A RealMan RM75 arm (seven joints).
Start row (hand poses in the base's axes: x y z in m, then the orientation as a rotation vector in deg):
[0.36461 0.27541 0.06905 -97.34 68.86 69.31]
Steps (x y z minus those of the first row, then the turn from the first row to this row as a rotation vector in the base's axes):
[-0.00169 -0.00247 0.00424 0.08 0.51 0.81]
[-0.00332 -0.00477 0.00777 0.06 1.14 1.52]
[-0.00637 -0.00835 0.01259 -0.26 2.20 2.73]
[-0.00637 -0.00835 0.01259 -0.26 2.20 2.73]
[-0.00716 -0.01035 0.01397 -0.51 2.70 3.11]
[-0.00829 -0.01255 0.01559 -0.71 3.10 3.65]
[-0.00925 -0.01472 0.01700 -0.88 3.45 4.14]
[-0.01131 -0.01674 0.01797 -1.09 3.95 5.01]
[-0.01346 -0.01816 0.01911 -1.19 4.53 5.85]
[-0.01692 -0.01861 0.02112 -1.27 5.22 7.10]
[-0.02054 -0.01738 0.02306 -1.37 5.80 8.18]
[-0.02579 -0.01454 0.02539 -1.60 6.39 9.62]
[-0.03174 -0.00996 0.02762 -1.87 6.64 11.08]
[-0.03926 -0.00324 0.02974 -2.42 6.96 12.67]
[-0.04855 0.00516 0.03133 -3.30 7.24 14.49]
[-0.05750 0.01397 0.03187 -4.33 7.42 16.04]
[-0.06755 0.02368 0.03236 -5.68 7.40 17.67]
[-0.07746 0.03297 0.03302 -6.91 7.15 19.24]
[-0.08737 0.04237 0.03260 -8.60 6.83 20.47]
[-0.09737 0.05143 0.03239 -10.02 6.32 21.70]
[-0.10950 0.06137 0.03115 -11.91 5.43 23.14]
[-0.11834 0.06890 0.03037 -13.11 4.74 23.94]
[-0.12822 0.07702 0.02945 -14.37 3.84 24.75]
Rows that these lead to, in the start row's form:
[0.36292 0.27294 0.07329 -97.71 68.52 70.33]
[0.36129 0.27064 0.07682 -98.02 68.40 71.37]
[0.35824 0.26706 0.08164 -98.75 68.40 73.02]
[0.35824 0.26706 0.08164 -98.75 68.40 73.02]
[0.35745 0.26506 0.08302 -99.02 68.62 73.64]
[0.35632 0.26286 0.08464 -99.42 68.61 74.28]
[0.35536 0.26069 0.08605 -99.78 68.59 74.86]
[0.35330 0.25867 0.08702 -100.40 68.41 75.80]
[0.35115 0.25725 0.08816 -100.88 68.20 76.84]
[0.34769 0.25680 0.09017 -101.61 67.72 78.26]
[0.34407 0.25803 0.09211 -102.26 67.31 79.46]
[0.33882 0.26087 0.09444 -103.29 66.72 80.83]
[0.33287 0.26545 0.09667 -104.51 65.93 81.85]
[0.32535 0.27217 0.09879 -106.01 65.29 82.92]
[0.31606 0.28057 0.10038 -107.97 64.68 83.94]
[0.30711 0.28938 0.10092 -109.88 64.34 84.63]
[0.29706 0.29909 0.10141 -112.21 64.06 85.03]
[0.28715 0.30838 0.10207 -114.50 63.56 85.18]
[0.27724 0.31778 0.10165 -116.94 63.67 84.84]
[0.26724 0.32684 0.10144 -119.25 63.43 84.40]
[0.25511 0.33678 0.10020 -122.26 63.12 83.42]
[0.24627 0.34431 0.09942 -124.14 62.94 82.58]
[0.23639 0.35243 0.09850 -126.15 62.64 81.46]

